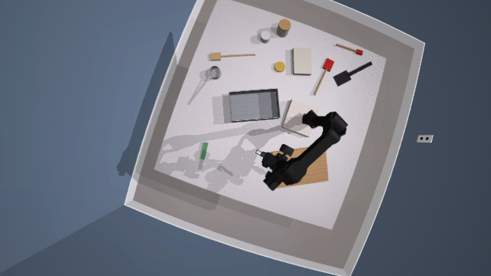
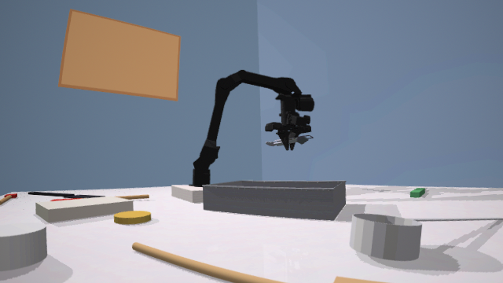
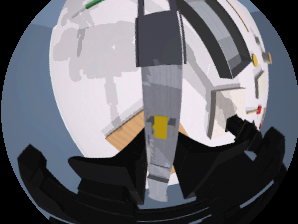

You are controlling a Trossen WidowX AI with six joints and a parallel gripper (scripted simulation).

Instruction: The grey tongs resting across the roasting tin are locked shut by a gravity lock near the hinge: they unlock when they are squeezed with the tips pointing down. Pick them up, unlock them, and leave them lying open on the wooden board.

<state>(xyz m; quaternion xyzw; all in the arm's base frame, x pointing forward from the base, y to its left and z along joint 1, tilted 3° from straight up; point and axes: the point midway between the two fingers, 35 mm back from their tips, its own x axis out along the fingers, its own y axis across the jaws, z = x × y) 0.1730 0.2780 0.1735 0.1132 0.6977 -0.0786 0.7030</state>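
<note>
My gripper tip is now 20 mm short of the yellow lock piece, 10 mm to the left of it and 40 mm below it. From my gripper tip the other things lie so: grey roasting tin: 180 mm ahead, 300 mm to the right, 130 mm below; then wooden board: 210 mm behind, 20 mm to the left, 150 mm below; then green-handled tool: 430 mm ahead, 100 mm to the left, 150 mm below.
</note>
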